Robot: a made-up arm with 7 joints. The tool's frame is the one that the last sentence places.
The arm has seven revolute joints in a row. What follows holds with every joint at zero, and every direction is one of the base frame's.
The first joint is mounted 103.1 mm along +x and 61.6 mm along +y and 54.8 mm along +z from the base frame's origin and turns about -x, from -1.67 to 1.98 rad.
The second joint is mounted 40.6 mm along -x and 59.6 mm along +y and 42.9 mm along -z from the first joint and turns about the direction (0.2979, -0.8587, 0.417), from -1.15 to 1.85 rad.
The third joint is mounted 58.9 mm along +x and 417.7 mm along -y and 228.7 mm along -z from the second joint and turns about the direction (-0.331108, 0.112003, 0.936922), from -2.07 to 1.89 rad.
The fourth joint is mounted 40.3 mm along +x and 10 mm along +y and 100.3 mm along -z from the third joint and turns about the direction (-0.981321, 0.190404, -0.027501), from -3.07 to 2.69 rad.
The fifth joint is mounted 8 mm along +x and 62.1 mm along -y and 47.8 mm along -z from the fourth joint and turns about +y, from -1.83 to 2.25 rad.
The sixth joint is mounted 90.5 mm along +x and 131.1 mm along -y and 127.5 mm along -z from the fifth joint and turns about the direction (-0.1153, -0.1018, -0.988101), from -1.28 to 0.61 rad.
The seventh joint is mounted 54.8 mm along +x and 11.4 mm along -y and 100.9 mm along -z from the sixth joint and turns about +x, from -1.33 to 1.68 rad.
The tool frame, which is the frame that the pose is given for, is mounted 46.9 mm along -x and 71.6 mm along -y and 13 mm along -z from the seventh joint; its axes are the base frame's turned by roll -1.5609, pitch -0.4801 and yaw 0.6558 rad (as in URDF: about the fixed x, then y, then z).
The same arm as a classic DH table. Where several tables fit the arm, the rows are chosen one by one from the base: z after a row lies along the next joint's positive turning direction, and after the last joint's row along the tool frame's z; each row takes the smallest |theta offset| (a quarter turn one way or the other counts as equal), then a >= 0, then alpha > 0; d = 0 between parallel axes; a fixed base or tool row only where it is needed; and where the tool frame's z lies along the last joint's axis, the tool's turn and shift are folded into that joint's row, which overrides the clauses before.
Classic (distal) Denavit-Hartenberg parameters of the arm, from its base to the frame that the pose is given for. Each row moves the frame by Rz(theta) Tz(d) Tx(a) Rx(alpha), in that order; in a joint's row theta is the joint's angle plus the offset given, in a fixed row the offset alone. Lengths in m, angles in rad.
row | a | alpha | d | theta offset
base (fixed) | 0.0616 | -1.5708 | 0.0548 | 1.5708
joint 1 | -0.0126 | 1.8733 | -0.0851 | -1.1187
joint 2 | -0.1851 | -1.3736 | 0.2734 | -1.1417
joint 3 | 0.0225 | -1.2446 | -0.4549 | 0.9635
joint 4 | 0.048 | 1.3792 | -0.0077 | 1.5159
joint 5 | 0.1047 | -1.6728 | -0.18 | -1.4266
joint 6 | -0.001 | -1.6864 | 0.219 | -1.5589
joint 7 | 0.0122 | -2.2311 | -0.036 | -1.457
tool (fixed) | 0 | 0 | -0.0908 | -2.0441
Joint limits (rad, base to tool): -1.67..1.98 -1.15..1.85 -2.07..1.89 -3.07..2.69 -1.83..2.25 -1.28..0.61 -1.33..1.68

